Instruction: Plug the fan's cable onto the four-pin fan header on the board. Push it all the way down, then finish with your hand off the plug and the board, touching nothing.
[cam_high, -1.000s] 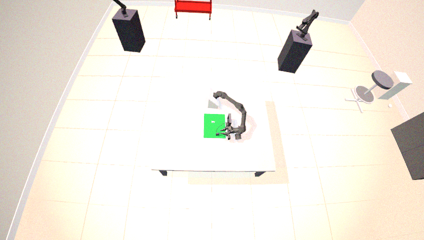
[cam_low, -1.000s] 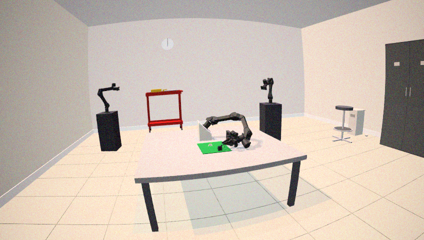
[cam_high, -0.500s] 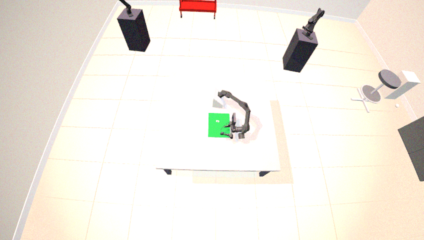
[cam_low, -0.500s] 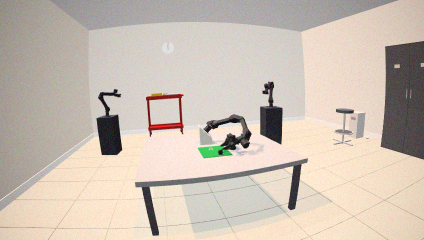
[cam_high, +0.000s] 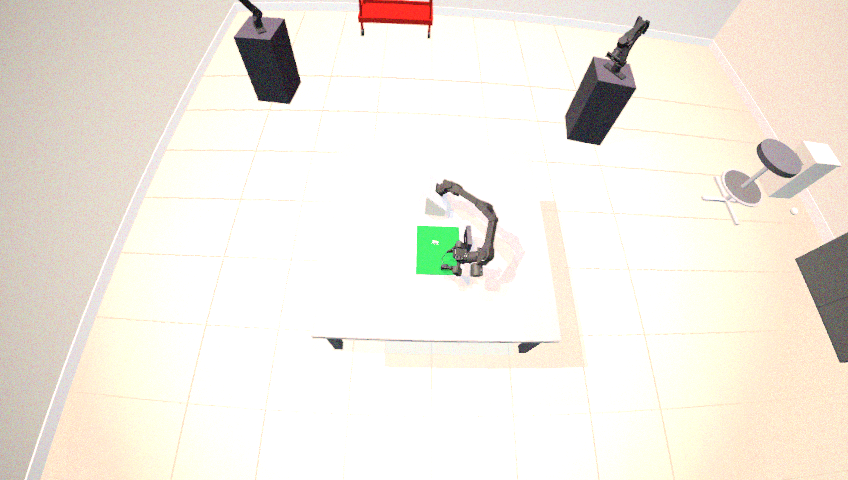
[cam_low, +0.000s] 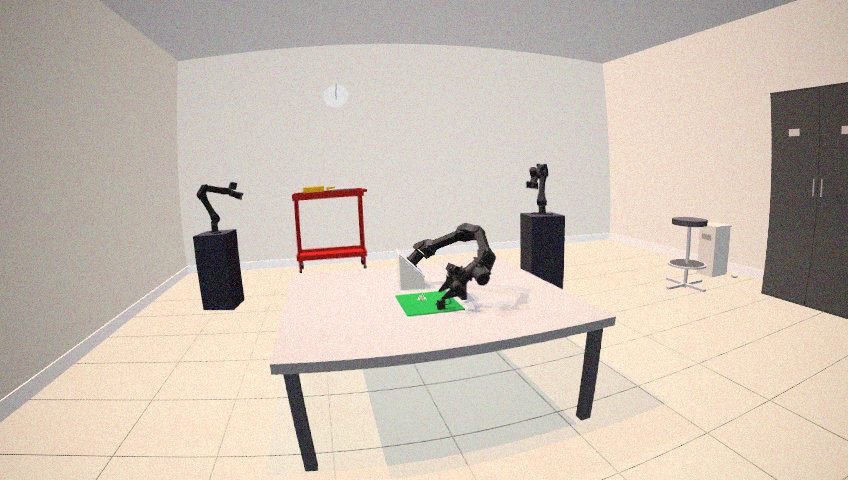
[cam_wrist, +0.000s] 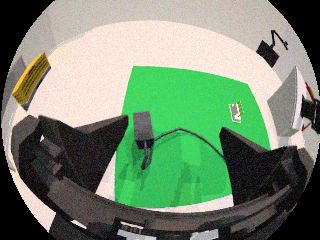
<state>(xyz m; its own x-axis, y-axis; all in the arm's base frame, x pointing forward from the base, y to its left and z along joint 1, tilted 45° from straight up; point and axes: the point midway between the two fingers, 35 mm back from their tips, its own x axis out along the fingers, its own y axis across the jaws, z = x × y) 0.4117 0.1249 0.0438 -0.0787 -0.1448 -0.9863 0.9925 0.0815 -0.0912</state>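
Now: gripper tip 30 mm short of the dark fan plug and 30 mm above it. Also, from my gripper tip: green board: 80 mm behind, 50 mm to the right, 70 mm below; then white four-pin header: 120 mm behind, 70 mm to the right, 60 mm below; then black fan: 140 mm behind, 100 mm to the left.
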